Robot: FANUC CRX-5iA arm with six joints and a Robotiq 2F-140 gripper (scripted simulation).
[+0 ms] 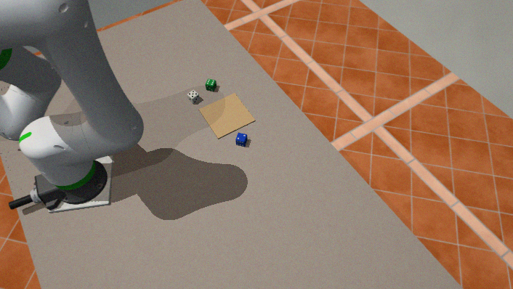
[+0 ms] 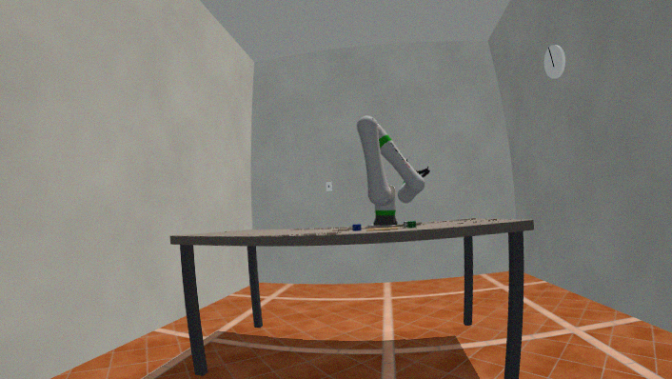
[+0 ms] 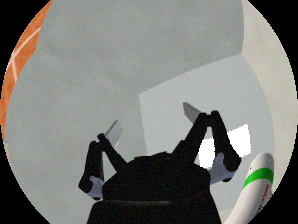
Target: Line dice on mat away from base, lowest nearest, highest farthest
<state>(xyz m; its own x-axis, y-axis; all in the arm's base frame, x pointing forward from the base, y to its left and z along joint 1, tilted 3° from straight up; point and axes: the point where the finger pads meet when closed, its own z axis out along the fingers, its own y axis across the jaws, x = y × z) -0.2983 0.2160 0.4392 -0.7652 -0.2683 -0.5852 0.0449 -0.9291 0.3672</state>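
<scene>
My gripper is now 780 mm short of the blue die, 310 mm to the left of it and 420 mm above it. Round my hand: green die 780 mm ahead, 60 mm to the right, 420 mm below; tan mat 780 mm ahead, 190 mm to the right, 440 mm below; white die 710 mm ahead, 80 mm to the right, 420 mm below.
</scene>
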